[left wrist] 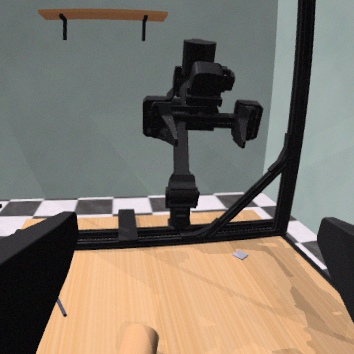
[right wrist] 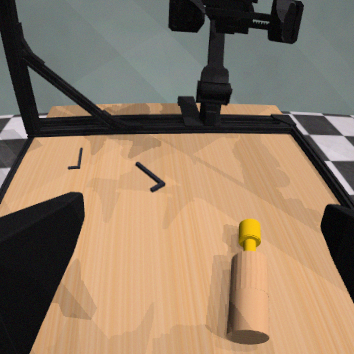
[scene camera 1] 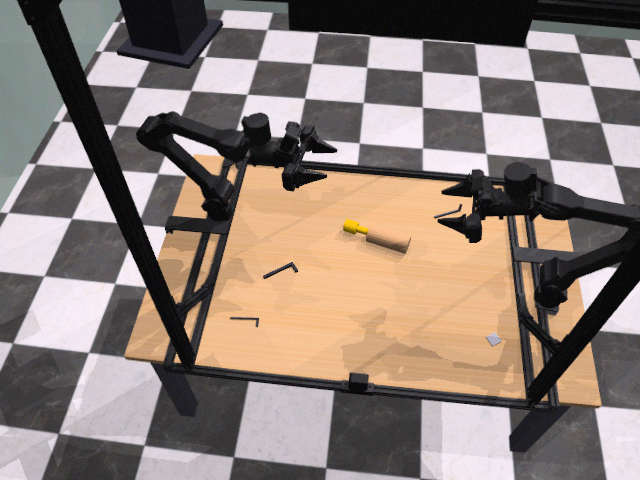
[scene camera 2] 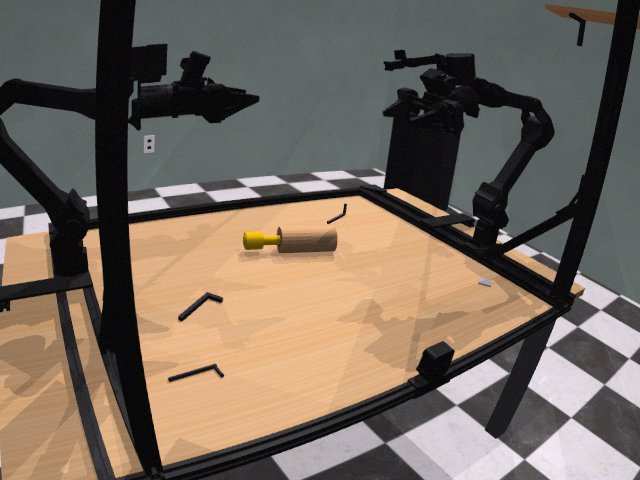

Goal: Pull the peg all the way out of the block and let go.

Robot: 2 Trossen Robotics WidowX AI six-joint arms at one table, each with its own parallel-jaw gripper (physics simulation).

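Seen in the pictures: left gripper, between the fingertips: (left wrist: 202,227) (right wrist: 242,19) (scene camera 1: 332,163) (scene camera 2: 252,95); right gripper, between the fingertips: (left wrist: 210,143) (right wrist: 207,211) (scene camera 1: 439,206) (scene camera 2: 396,118); left arm's base, origin of its link: (right wrist: 208,120) (scene camera 1: 219,215) (scene camera 2: 71,272); right arm's base, origin of its link: (left wrist: 178,224) (scene camera 1: 546,300) (scene camera 2: 484,242).
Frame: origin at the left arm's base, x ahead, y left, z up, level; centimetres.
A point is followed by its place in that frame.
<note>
A tan cylindrical block (scene camera 1: 387,240) @[x 51.2, y 3.3, z 2.6 cm] (scene camera 2: 308,240) @[x 50.5, y 2.9, z 1.8 cm] (right wrist: 249,295) @[x 52.5, y 4.8, z 3.6 cm] lies on its side on the table; its end also shows at the bottom of the left wrist view (left wrist: 139,340) @[x 53.9, y 4.7, z 3.6 cm]. A yellow peg (scene camera 1: 351,226) @[x 39.9, y 5.6, z 2.3 cm] (scene camera 2: 253,240) @[x 39.1, y 5.0, z 1.7 cm] (right wrist: 250,231) @[x 40.7, y 6.3, z 2.7 cm] with a wide head sticks out of its left end in the scene views. The peg's thin shaft goes into the block; how deep is hidden. My left gripper (scene camera 1: 330,163) @[x 35.0, y 0.0, z 32.4 cm] is open and empty, raised above the table at the back left. My right gripper (scene camera 1: 440,206) @[x 62.9, y -4.2, z 30.0 cm] (left wrist: 210,143) @[x 62.9, y -4.2, z 30.0 cm] is open and empty, raised at the right.
Black L-shaped keys lie at the left (scene camera 1: 280,270) @[x 24.0, y -12.9, z -1.4 cm] (scene camera 2: 200,305) @[x 24.5, y -12.4, z -1.7 cm], front left (scene camera 1: 245,319) @[x 20.1, y -30.5, z -1.5 cm] (scene camera 2: 195,373) @[x 20.1, y -30.5, z -1.6 cm] and back right (scene camera 1: 448,211) @[x 66.6, y 22.4, z -1.3 cm] (scene camera 2: 337,214) @[x 67.1, y 22.7, z -1.2 cm]. A small grey square (scene camera 1: 493,339) @[x 85.0, y -17.4, z -1.6 cm] (scene camera 2: 484,282) @[x 84.6, y -17.5, z -1.6 cm] (left wrist: 240,255) @[x 84.4, y -17.2, z -1.6 cm] lies at the right. A black frame (scene camera 1: 279,381) @[x 34.6, y -44.4, z -2.0 cm] with upright posts borders the table.
</note>
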